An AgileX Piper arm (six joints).
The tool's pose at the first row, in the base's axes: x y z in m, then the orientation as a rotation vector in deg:
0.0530, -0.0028, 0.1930, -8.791, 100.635, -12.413
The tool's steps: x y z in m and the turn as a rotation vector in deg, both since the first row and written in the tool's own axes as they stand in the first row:
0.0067, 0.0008, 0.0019, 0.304, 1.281, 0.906
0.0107, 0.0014, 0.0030, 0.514, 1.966, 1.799
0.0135, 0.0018, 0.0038, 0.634, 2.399, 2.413
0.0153, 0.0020, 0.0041, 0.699, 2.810, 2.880
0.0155, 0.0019, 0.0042, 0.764, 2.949, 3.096
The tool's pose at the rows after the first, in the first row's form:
0.0536, -0.0036, 0.1861, -7.660, 101.904, -12.161
0.0539, -0.0040, 0.1819, -6.656, 102.587, -11.768
0.0541, -0.0043, 0.1790, -5.984, 103.019, -11.471
0.0541, -0.0045, 0.1772, -5.484, 103.431, -11.230
0.0541, -0.0047, 0.1770, -5.232, 103.565, -11.143

